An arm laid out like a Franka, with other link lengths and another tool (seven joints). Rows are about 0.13 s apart.
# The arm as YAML. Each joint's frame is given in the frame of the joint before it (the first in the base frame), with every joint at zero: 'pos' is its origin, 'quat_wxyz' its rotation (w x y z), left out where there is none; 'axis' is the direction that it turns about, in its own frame. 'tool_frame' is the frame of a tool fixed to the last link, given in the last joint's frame.
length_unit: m
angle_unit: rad
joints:
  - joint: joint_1
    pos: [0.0, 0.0, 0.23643]
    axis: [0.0, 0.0, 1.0]
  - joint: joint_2
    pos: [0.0, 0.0, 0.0]
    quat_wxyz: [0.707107, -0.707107, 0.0, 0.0]
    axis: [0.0, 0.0, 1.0]
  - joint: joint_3
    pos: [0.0, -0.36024, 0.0]
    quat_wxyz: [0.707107, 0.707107, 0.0, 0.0]
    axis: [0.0, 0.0, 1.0]
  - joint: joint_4
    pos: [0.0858, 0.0, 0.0]
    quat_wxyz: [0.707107, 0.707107, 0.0, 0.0]
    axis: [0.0, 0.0, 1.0]
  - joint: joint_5
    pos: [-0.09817, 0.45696, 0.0]
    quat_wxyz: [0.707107, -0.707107, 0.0, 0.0]
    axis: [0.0, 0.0, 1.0]
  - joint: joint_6
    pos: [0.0, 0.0, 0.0]
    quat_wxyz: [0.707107, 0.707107, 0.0, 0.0]
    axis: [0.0, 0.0, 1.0]
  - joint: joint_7
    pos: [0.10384, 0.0, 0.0]
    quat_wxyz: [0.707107, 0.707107, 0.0, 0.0]
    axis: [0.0, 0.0, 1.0]
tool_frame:
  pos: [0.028, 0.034, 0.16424]
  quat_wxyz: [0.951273, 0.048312, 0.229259, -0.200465]
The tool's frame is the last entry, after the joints.
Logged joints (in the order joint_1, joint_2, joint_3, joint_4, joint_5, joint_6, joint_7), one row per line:
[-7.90, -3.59, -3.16, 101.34, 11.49, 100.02, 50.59]
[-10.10, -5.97, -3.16, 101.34, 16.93, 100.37, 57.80]
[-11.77, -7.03, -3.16, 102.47, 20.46, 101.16, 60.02]
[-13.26, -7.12, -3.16, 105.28, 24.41, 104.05, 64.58]
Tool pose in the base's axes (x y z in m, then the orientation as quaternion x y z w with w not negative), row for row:
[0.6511, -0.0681, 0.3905, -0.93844, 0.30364, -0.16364, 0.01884]
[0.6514, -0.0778, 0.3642, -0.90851, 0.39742, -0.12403, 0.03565]
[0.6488, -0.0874, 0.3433, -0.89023, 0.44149, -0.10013, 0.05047]
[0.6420, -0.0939, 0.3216, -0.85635, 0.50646, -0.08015, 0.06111]
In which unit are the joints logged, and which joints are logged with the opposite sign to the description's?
The joints are logged in degrees. Opposite sign: joint_2, joint_3, joint_4.
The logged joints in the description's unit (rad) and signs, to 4 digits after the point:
[-0.1379, 0.0627, 0.0552, -1.7687, 0.2005, 1.7457, 0.8830]
[-0.1763, 0.1042, 0.0552, -1.7687, 0.2955, 1.7518, 1.0088]
[-0.2054, 0.1227, 0.0552, -1.7884, 0.3571, 1.7656, 1.0475]
[-0.2314, 0.1243, 0.0552, -1.8375, 0.4260, 1.8160, 1.1271]

